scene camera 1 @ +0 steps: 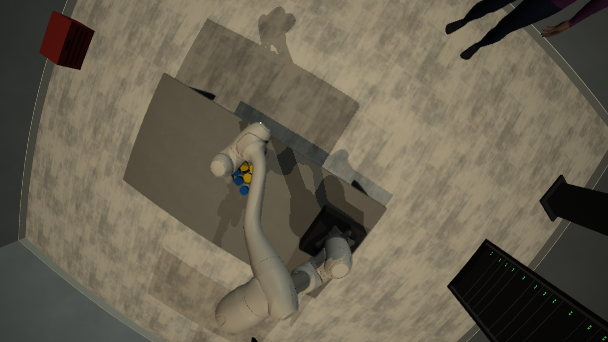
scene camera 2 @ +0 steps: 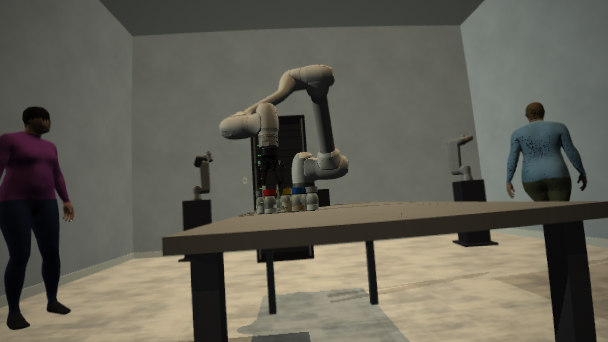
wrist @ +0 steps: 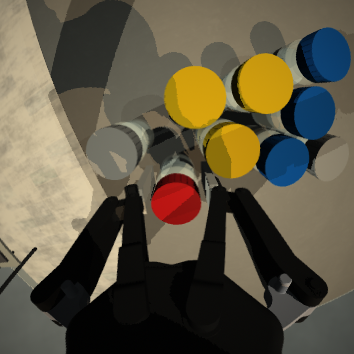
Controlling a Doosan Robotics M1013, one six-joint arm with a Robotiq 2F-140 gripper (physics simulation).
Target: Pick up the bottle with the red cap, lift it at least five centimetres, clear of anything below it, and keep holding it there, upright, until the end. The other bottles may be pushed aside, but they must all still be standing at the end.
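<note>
The bottle with the red cap stands upright on the table. My gripper is open. In the wrist view its fingertips lie on either side of the red cap, with a gap on each side. In scene camera 2 the fingers point down near the cap's height; their exact height is hard to tell. Three yellow-capped bottles, three blue-capped ones and two grey-capped ones stand around it. The red cap is hidden in scene camera 1.
The nearest yellow-capped bottle stands close to the right fingertip in the wrist view. A grey-capped bottle stands beyond the left fingertip. The table has an edge left of the bottles in the wrist view. A black base stands on the table.
</note>
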